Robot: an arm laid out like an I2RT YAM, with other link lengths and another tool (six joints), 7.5 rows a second.
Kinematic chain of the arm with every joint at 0, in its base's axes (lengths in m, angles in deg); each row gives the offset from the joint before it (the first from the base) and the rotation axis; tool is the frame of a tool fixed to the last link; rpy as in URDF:
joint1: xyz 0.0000 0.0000 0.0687 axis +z
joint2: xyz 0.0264 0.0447 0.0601 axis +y
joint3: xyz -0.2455 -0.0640 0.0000 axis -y
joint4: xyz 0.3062 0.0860 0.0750 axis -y
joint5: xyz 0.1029 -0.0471 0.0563 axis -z
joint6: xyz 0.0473 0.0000 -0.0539 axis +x
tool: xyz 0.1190 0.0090 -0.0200 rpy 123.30 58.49 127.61
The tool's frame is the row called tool.
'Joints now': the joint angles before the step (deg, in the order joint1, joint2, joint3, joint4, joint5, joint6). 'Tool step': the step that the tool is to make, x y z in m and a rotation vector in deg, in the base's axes. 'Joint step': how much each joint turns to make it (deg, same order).
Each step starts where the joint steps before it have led.
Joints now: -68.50 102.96 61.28 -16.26 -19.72 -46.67
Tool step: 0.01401 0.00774 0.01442 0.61 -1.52 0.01
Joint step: 1.62 -1.88 0.26 -1.31 -0.52 2.38
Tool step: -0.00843 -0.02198 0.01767 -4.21 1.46 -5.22
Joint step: -0.28 -1.42 0.63 2.01 5.28 2.46
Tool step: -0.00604 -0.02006 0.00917 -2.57 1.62 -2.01
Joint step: -0.57 1.24 2.64 0.26 2.85 -0.39
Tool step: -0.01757 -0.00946 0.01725 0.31 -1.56 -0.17
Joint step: -3.11 -1.15 1.79 -3.01 -3.06 -1.36
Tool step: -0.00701 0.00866 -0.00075 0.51 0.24 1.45
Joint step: -0.78 -1.65 -1.61 -1.11 -1.32 -1.87
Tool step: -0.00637 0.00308 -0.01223 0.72 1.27 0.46
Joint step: -0.45 0.69 -0.86 0.08 0.24 -1.37
